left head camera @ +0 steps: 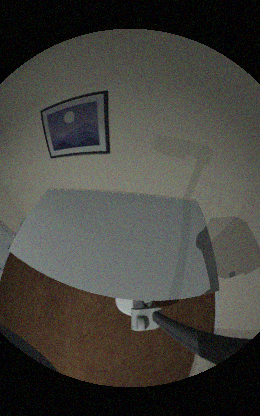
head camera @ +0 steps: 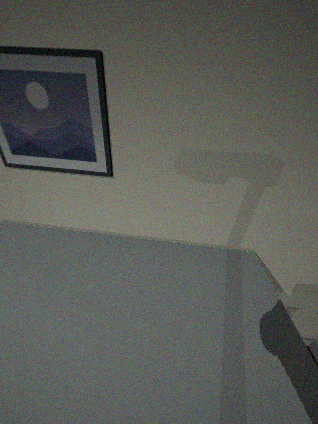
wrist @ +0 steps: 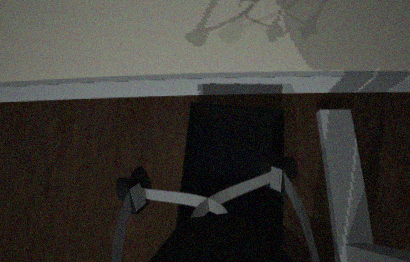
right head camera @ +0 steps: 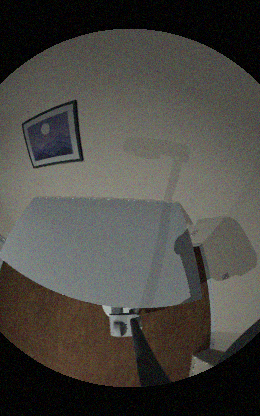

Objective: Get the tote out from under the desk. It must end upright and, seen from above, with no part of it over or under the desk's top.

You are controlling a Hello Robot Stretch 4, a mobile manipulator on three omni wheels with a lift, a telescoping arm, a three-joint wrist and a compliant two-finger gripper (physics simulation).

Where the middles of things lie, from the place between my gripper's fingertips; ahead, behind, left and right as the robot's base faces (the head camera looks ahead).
The tote (wrist: 225, 144) is 20 mm ahead of my hand, 50 mm to the right of it and 290 mm below it. Also, from my hand: framed picture (head camera: 61, 118) (320 mm ahead, 560 mm to the left, 1180 mm above).
